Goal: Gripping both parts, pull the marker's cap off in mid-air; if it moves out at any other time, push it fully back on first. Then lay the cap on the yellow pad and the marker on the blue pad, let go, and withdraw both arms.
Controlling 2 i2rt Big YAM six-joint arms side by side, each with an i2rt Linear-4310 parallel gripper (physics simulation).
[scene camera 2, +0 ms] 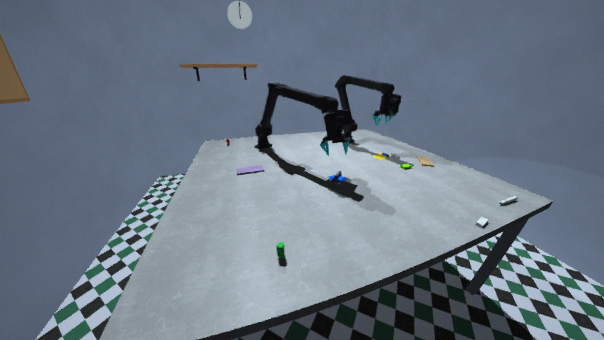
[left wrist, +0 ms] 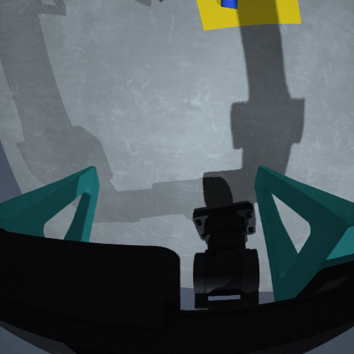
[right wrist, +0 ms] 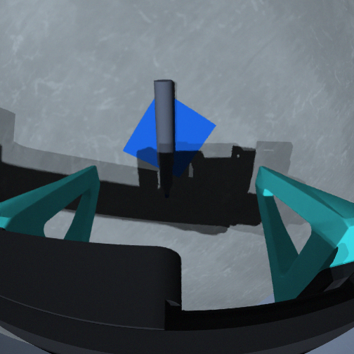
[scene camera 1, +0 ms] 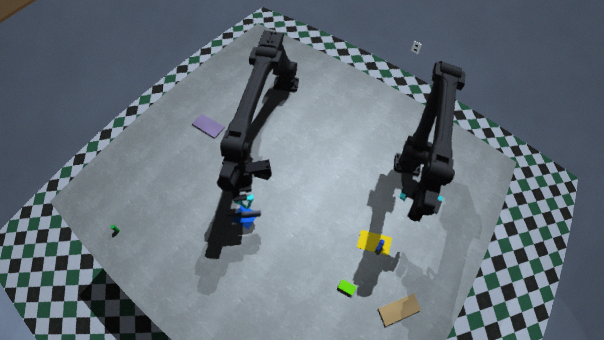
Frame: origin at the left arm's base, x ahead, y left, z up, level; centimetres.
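Seen in the pictures: left gripper, fingertip midpoint: (scene camera 2: pixel 381 124); right gripper, fingertip midpoint: (scene camera 2: pixel 337 154) (scene camera 1: pixel 247 197); left arm's base at its link origin: (scene camera 1: pixel 407 165); right arm's base at its link origin: (scene camera 2: pixel 263 146) (scene camera 1: pixel 286 84).
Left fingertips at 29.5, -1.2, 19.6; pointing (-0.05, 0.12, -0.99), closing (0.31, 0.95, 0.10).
Offsets run from my left fingertips to a thing's top centre, as dx, dy, dz.
The grey-and-black marker @(+8.4, -61.8, -17.8) (scene camera 1: pixel 251 214) (scene camera 2: pixel 338 175) (right wrist: pixel 165 117), uncapped with its dark tip showing in the right wrist view, lies across the blue pad @(+8.9, -61.0, -19.5) (scene camera 1: pixel 246 224) (scene camera 2: pixel 331 178) (right wrist: pixel 200 127); both its ends reach past the pad's edges. The blue cap @(+10.1, -7.7, -17.7) (scene camera 1: pixel 380 245) (scene camera 2: pixel 385 154) (left wrist: pixel 229 4) lies on the yellow pad @(+8.9, -9.9, -19.5) (scene camera 1: pixel 367 240) (scene camera 2: pixel 378 157) (left wrist: pixel 220 19), near one edge. My right gripper (scene camera 1: pixel 244 201) (scene camera 2: pixel 336 153) (right wrist: pixel 177 174) is open and empty above the marker, apart from it. My left gripper (scene camera 1: pixel 421 198) (scene camera 2: pixel 382 123) (left wrist: pixel 176 174) is open and empty, high above the table.
A lime block @(+28.4, -17.9, -18.1) (scene camera 1: pixel 346 287) (scene camera 2: pixel 406 166) and a tan board @(+33.6, +3.2, -18.8) (scene camera 1: pixel 399 310) (scene camera 2: pixel 425 161) lie beyond the yellow pad. A purple slab @(-30.2, -91.0, -18.8) (scene camera 1: pixel 208 126) (scene camera 2: pixel 250 170) lies near the right arm. A green cylinder @(+28.9, -112.4, -14.8) (scene camera 1: pixel 115 229) (scene camera 2: pixel 281 250) stands near the table's edge.
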